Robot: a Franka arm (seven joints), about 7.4 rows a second.
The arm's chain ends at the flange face. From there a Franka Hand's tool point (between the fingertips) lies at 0.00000 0.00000 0.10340 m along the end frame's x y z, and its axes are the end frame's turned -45 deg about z.
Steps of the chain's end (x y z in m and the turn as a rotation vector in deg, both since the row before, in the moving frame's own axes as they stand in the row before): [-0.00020, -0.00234, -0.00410, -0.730, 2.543, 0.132]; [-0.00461, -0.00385, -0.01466, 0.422, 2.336, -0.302]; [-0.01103, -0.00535, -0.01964, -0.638, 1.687, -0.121]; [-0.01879, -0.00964, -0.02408, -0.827, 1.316, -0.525]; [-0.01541, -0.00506, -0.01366, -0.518, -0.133, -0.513]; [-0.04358, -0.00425, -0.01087, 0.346, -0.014, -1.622]
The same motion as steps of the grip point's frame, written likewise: [0.00382, 0.00238, -0.00421, -2.314, 1.282, 0.132]; [0.00299, -0.00355, -0.01475, -1.353, 1.950, -0.302]; [-0.00267, -0.00862, -0.01969, -1.644, 0.742, -0.121]; [-0.00583, -0.01737, -0.02412, -1.515, 0.346, -0.525]; [-0.00815, -0.01398, -0.01366, -0.272, -0.460, -0.513]; [-0.02739, -0.03429, -0.01087, 0.255, 0.235, -1.622]
